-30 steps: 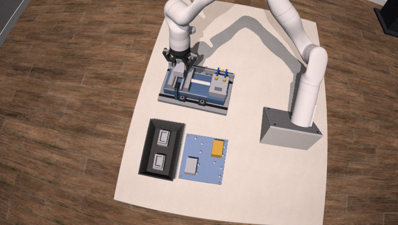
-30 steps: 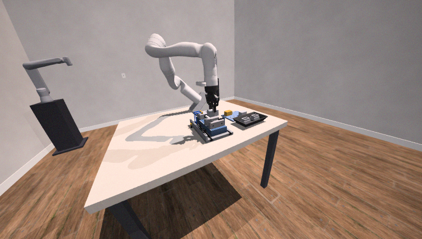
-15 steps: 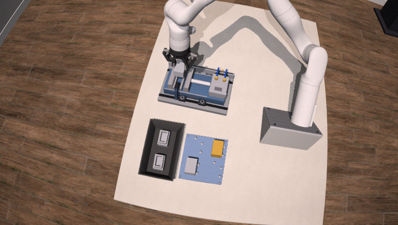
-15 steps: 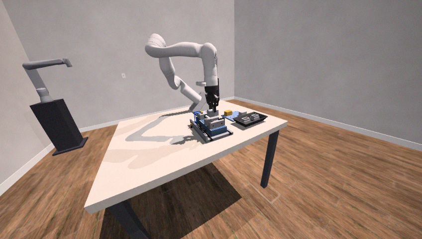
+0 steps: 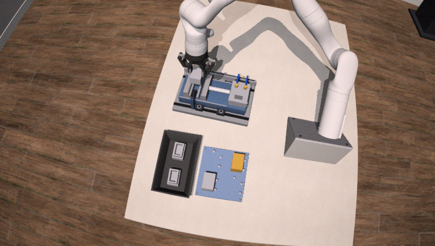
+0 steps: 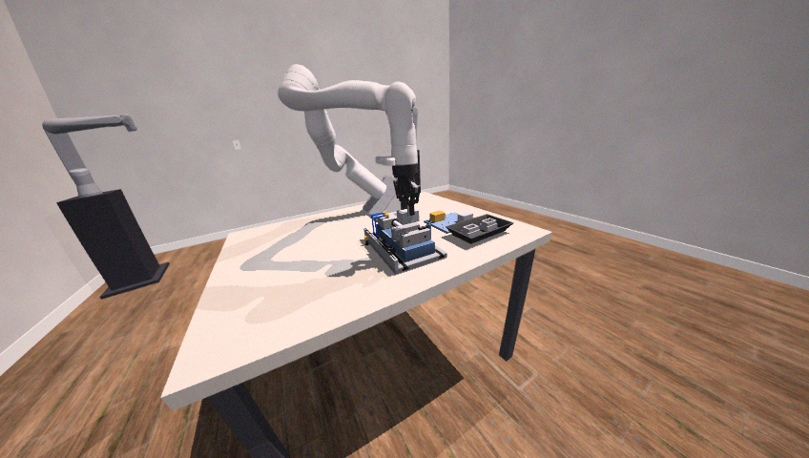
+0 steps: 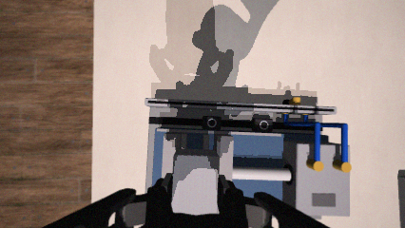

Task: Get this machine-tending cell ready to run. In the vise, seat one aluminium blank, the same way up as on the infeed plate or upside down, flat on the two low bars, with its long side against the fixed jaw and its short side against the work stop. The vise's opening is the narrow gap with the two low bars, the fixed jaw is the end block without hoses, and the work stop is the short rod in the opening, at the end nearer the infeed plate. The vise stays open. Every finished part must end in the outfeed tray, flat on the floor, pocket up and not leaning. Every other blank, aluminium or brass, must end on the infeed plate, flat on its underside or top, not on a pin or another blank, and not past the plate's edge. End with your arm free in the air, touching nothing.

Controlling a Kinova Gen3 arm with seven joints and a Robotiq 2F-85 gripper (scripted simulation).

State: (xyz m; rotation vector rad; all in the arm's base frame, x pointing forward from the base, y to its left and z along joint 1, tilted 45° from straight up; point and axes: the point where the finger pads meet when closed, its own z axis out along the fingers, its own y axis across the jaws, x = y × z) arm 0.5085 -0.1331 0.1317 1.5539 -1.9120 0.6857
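The white rod lies 90 mm behind my hand, 20 mm to the left of it and 90 mm below it. From my hand the other things lie so: hose block (160 mm behind, 30 mm to the left, 90 mm below); blue vise (70 mm behind, 20 mm to the left, 130 mm below); brass blank (170 mm behind, 290 mm to the left, 140 mm below).
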